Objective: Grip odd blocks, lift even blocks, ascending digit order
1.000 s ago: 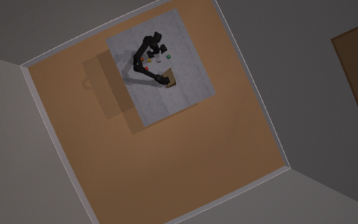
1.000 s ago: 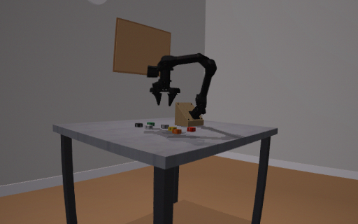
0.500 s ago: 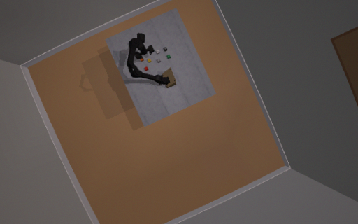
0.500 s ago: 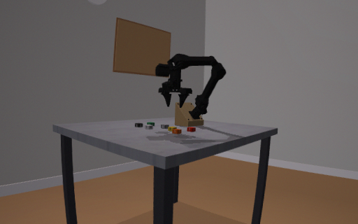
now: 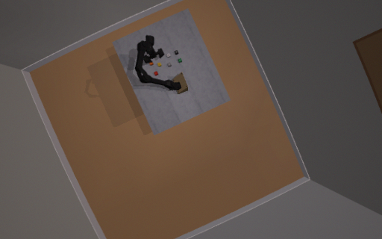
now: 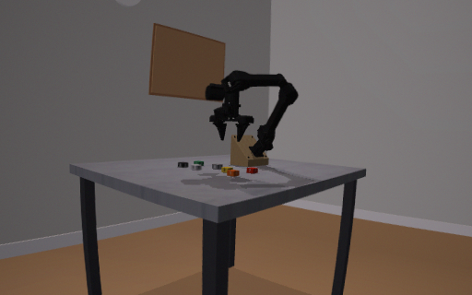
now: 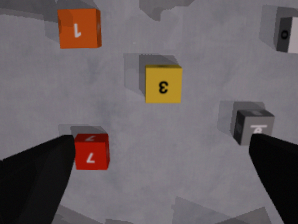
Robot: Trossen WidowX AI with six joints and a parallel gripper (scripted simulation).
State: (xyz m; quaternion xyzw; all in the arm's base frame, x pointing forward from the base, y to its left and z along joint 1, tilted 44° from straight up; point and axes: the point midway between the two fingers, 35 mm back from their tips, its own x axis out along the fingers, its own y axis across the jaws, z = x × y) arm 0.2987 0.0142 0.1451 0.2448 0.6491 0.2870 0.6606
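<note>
Now: gripper tip 13 cm to the left of the white block, 11 cm above it and 6 cm short of it. From my gripper tip the other things lie so: yellow block: 11 cm below, 1 cm to the right; then red block: 11 cm below, 7 cm behind, 6 cm to the left; then orange block: 11 cm below, 7 cm to the left, 5 cm ahead.
</note>
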